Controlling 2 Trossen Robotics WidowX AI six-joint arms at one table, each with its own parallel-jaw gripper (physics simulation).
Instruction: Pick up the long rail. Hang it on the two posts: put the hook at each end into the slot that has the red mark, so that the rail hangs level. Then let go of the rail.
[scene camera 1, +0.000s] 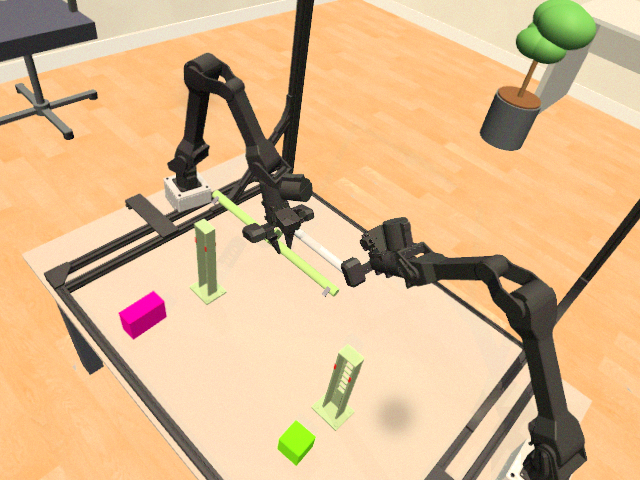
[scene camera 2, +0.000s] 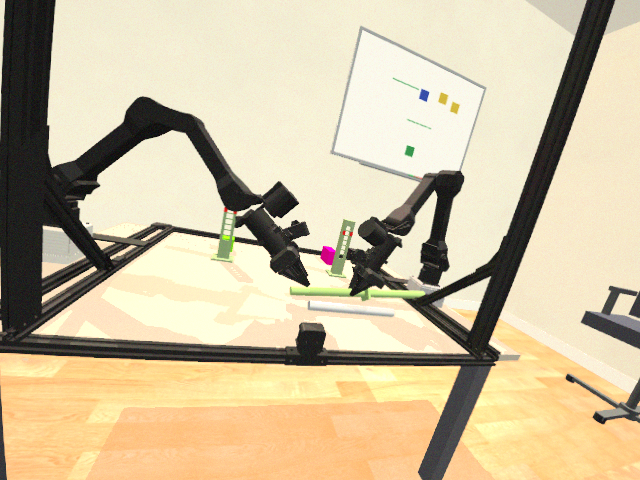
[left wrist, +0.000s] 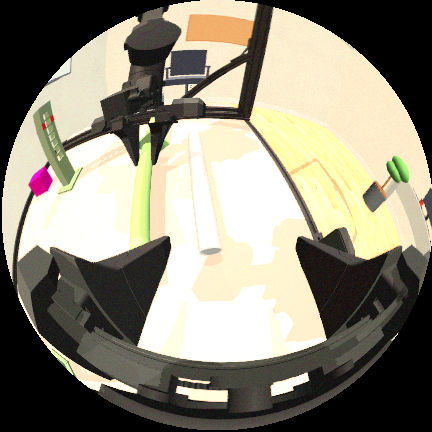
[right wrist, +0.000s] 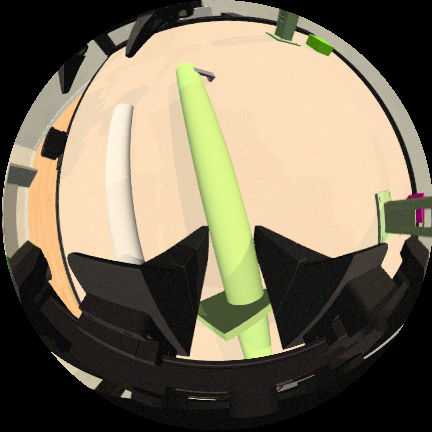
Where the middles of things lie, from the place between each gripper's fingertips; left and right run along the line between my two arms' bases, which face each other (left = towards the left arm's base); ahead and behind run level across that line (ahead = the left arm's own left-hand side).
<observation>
I see the white rod (scene camera 2: 312, 305) 14 cm to the right of my left hand, 7 cm below it and 1 cm ahead of it. The rest, counted from my left hand: magenta block (scene camera 1: 136, 319) (48 cm ahead, 22 cm to the right, 5 cm below); then light-green rail (scene camera 1: 328, 287) (21 cm to the right, 9 cm ahead, 5 cm below); then green cube (scene camera 1: 297, 441) (43 cm ahead, 22 cm to the left, 6 cm below).
My right hand is 90 mm past the white rod, 20 mm to the right of it and 10 mm above it. The rest, counted from my right hand: magenta block (390 mm ahead, 50 mm to the right, 10 mm above); light-green rail (50 mm to the right, 10 mm above); green cube (340 mm ahead, 390 mm to the left).
</observation>
